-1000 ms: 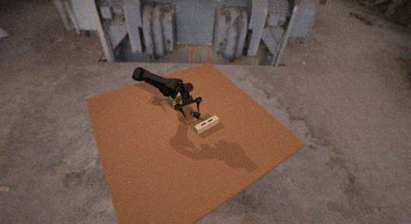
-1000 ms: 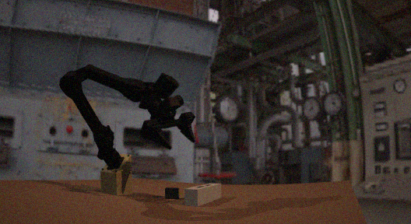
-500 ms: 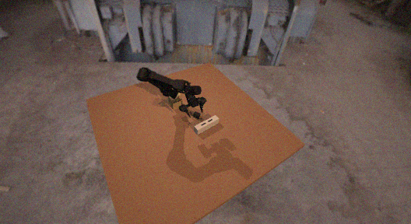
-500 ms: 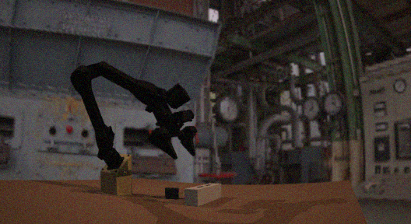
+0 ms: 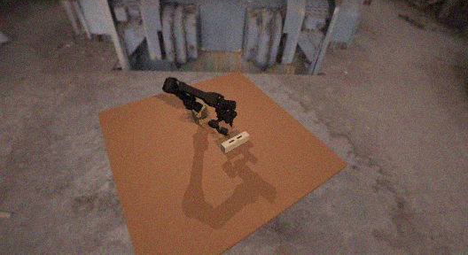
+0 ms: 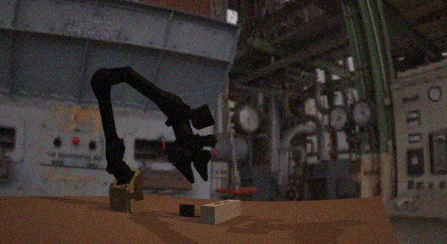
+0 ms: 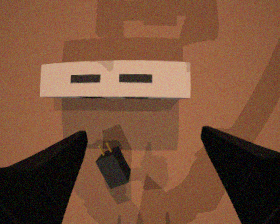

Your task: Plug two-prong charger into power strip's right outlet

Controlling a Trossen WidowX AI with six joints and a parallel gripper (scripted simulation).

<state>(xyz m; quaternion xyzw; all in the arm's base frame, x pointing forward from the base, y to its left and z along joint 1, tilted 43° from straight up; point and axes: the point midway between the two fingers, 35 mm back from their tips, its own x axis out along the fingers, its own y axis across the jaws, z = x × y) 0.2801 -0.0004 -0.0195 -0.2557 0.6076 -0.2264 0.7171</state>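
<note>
Now: the dark charger 6 cm behind my gripper tip, 5 cm to the left of it and 10 cm below it.
</note>
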